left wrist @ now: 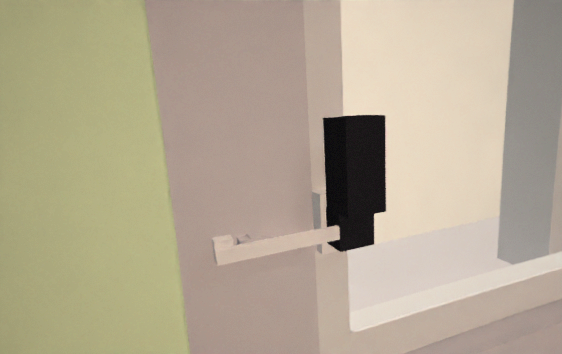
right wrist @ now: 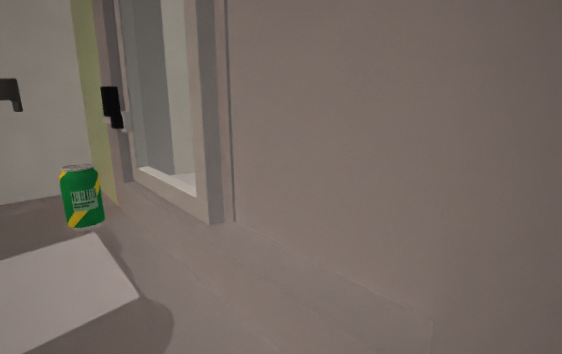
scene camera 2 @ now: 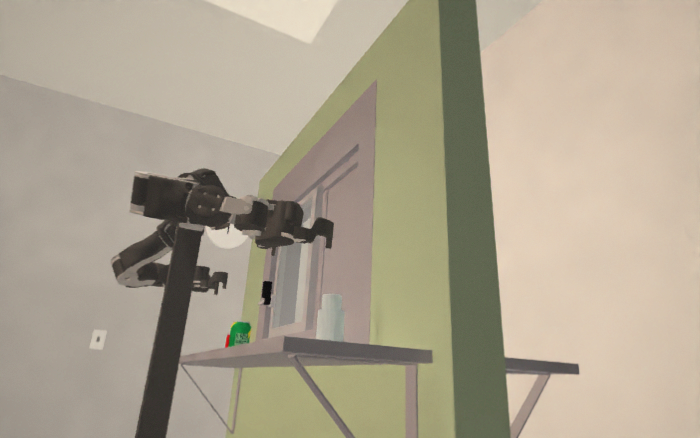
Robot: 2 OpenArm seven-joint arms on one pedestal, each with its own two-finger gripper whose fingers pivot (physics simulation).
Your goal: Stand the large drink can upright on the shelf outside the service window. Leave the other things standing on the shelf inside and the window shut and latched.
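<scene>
A green and yellow can (scene camera 2: 240, 334) (right wrist: 82, 197) stands upright on the shelf (scene camera 2: 356, 351) on the robot's side of the wall. A red thing (scene camera 2: 227, 340) shows partly behind it. I cannot tell which is the large can. A pale two-step container (scene camera 2: 330, 320) stands nearer the scene camera. The window (scene camera 2: 293, 278) looks shut; the pale bar of its black latch (left wrist: 355, 175) (right wrist: 111, 105) (scene camera 2: 266, 292) reaches across the frame. My left gripper (scene camera 2: 220, 289) is open and empty, left of the latch. My right gripper (scene camera 2: 301, 243) is open and empty, high above the shelf.
Another shelf (scene camera 2: 542, 366) sticks out beyond the green wall (scene camera 2: 412, 206) (left wrist: 85, 175). In the right wrist view, a pale flat shape (right wrist: 55, 287) lies in front of the green can; I cannot tell what it is. The dark pedestal (scene camera 2: 170, 335) stands left of the near shelf.
</scene>
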